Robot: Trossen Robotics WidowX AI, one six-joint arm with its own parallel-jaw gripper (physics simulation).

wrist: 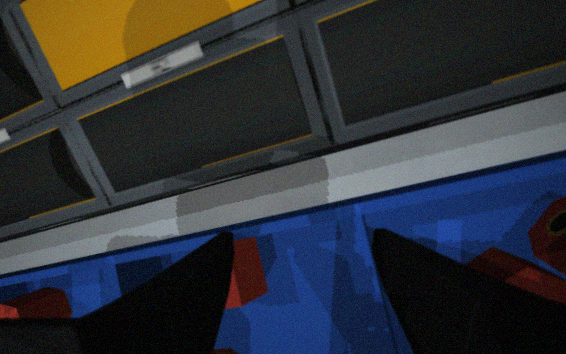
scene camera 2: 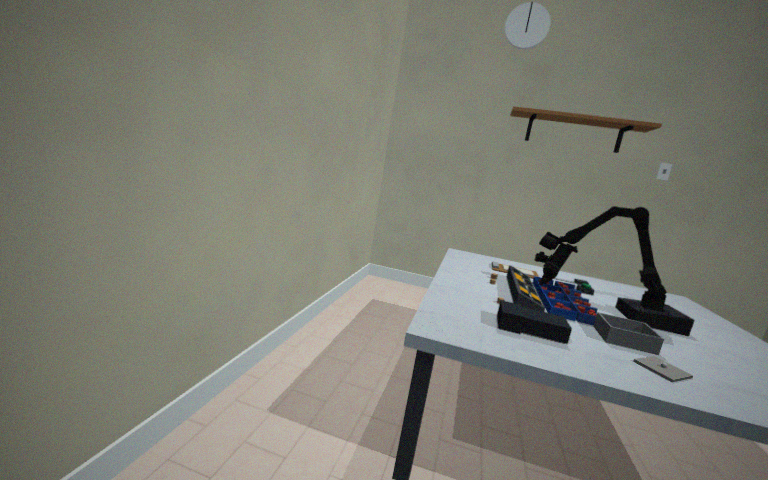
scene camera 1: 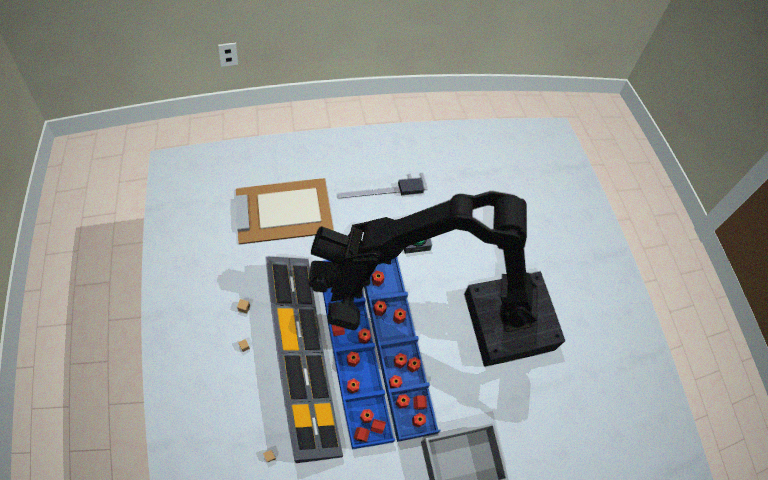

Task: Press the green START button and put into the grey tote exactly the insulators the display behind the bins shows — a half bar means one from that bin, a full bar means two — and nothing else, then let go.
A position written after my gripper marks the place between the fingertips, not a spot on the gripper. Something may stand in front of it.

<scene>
I see my gripper (scene camera 1: 331,313), a display panel (scene camera 1: 302,456) and a grey tote (scene camera 1: 477,446).
My gripper shows as well in the wrist view (wrist: 303,241). The display panel shows as well in the wrist view (wrist: 300,30).
</scene>
